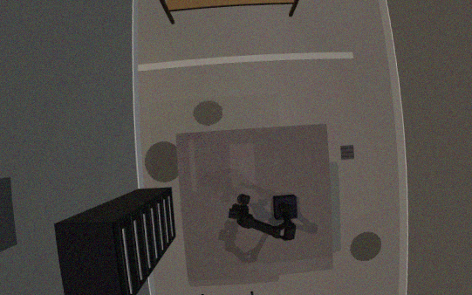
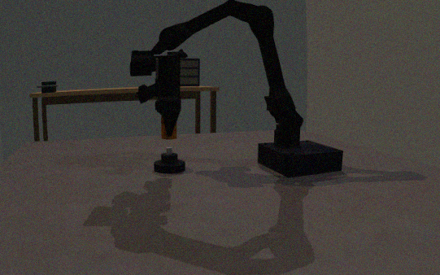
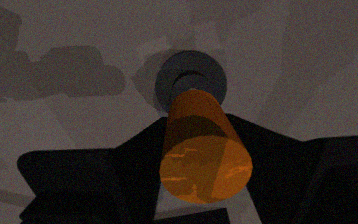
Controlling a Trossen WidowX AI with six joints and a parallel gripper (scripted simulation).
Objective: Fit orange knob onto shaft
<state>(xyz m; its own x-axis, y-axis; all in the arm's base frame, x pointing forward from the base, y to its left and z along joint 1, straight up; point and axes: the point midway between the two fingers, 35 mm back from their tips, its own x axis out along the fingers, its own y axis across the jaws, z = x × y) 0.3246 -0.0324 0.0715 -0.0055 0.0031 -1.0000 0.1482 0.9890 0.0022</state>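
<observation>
The orange knob lies 30 mm above my gripper tip. Round my gripper tip: dark round pedestal: 60 mm below.
</observation>
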